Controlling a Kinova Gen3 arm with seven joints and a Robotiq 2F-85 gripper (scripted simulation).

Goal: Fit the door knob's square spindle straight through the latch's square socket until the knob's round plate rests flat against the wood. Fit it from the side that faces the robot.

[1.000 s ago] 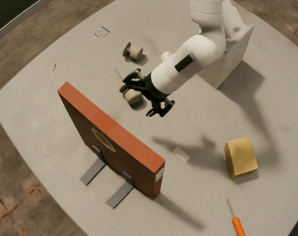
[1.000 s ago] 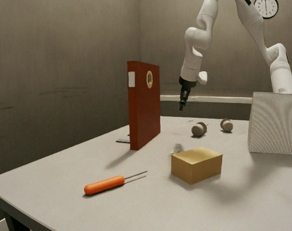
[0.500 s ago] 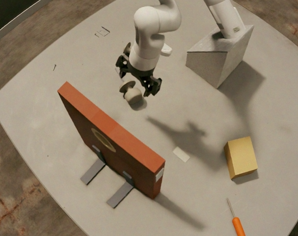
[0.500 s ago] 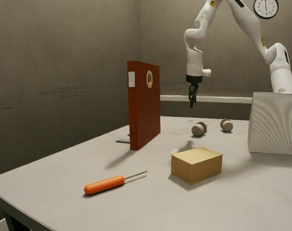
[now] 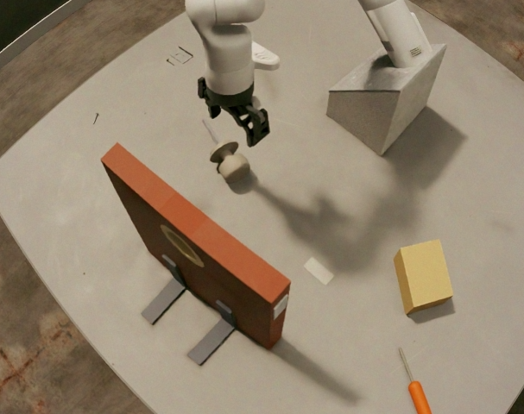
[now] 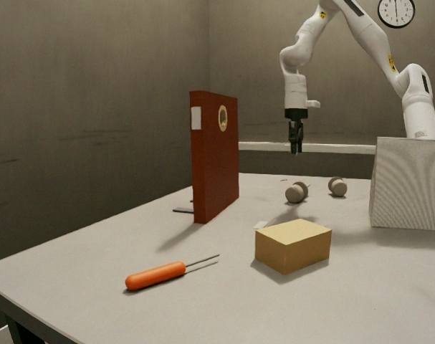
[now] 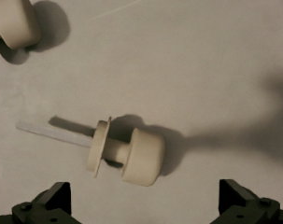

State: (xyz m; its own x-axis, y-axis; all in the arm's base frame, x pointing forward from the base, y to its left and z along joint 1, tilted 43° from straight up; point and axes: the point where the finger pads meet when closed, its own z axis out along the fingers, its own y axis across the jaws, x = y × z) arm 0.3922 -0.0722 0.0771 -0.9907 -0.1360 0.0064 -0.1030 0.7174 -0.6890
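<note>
Right now the door knob is 4 cm to the right of my hand and 13 cm below it. From my hand the other things lie so: tan box (11 cm behind, 41 cm to the left, 14 cm below); orange screwdriver (5 cm ahead, 57 cm to the left, 15 cm below); white slip (2 cm ahead, 26 cm to the left, 17 cm below).
</note>
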